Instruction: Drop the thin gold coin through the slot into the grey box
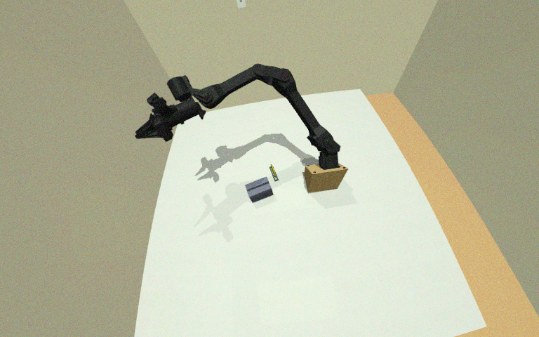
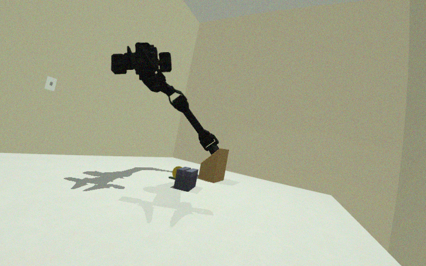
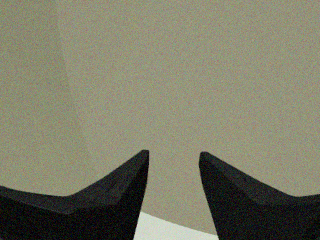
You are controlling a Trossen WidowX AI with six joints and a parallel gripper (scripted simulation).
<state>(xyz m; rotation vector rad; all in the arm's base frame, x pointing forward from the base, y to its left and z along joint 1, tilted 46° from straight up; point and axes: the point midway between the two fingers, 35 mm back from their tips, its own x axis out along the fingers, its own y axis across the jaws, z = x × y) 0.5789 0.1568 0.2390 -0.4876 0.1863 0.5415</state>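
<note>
Right now my gripper tip is 380 mm past the gold coin, 40 mm to the left of it and 390 mm above it.
</note>
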